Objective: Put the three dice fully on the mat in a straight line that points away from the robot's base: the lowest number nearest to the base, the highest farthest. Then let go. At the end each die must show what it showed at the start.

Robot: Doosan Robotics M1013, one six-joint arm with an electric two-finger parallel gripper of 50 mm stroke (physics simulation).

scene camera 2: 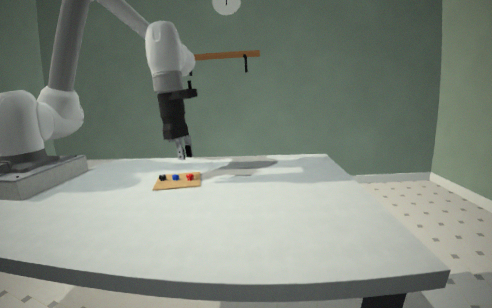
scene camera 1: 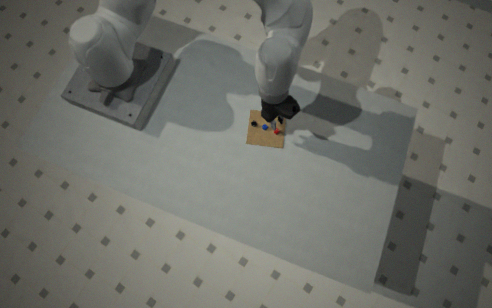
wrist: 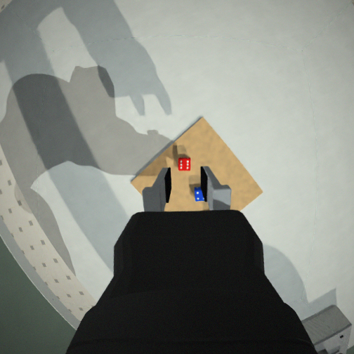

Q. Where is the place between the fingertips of my gripper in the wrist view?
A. At 185,177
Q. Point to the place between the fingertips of my gripper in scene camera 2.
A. At 186,157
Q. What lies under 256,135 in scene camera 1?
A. A tan mat.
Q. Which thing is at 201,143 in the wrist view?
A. A tan mat.
